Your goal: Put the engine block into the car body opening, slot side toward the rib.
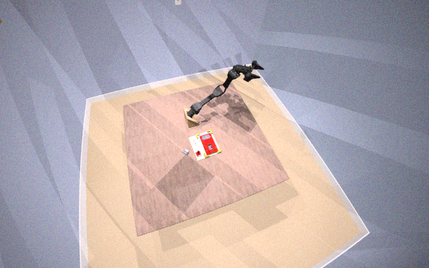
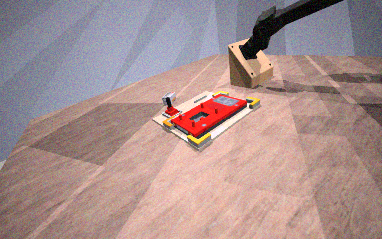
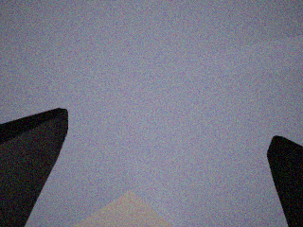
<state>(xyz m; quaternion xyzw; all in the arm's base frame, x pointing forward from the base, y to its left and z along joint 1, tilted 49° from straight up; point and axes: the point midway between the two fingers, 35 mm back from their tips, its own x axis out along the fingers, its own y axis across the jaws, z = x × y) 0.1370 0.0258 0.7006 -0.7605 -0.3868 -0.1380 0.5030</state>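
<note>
Right now the grey engine block is 24 cm ahead of my gripper tip, 66 cm to the right of it and 57 cm below it.
</note>
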